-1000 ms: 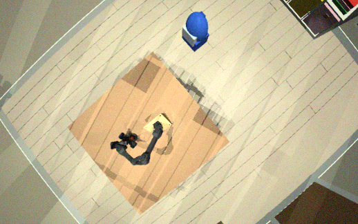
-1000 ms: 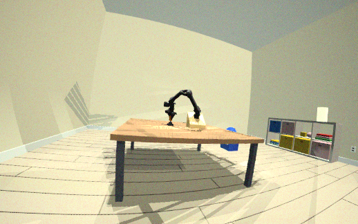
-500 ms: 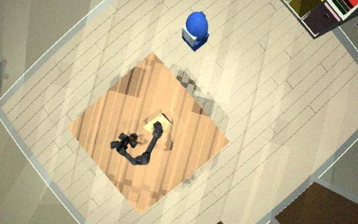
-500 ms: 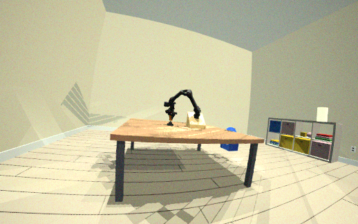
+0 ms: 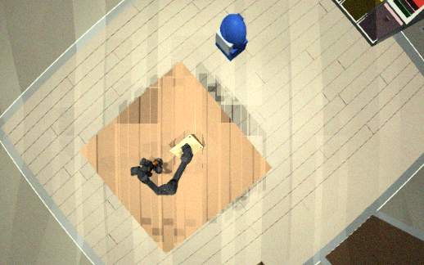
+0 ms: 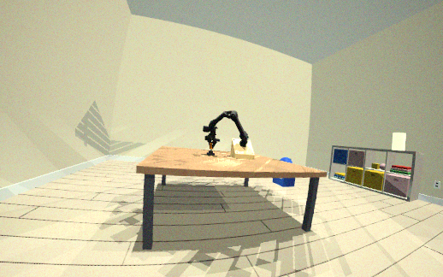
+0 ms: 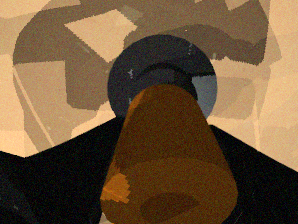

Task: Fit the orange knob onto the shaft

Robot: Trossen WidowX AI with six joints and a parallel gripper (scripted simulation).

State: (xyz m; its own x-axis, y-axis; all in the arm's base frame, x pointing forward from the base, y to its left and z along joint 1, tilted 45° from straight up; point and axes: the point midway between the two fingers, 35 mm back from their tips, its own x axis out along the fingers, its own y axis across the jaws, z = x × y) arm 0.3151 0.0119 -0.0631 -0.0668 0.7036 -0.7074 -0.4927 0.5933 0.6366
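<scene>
The orange knob lies 2 cm above my gripper tip. Round my gripper tip: pedestal 4 cm below.
</scene>
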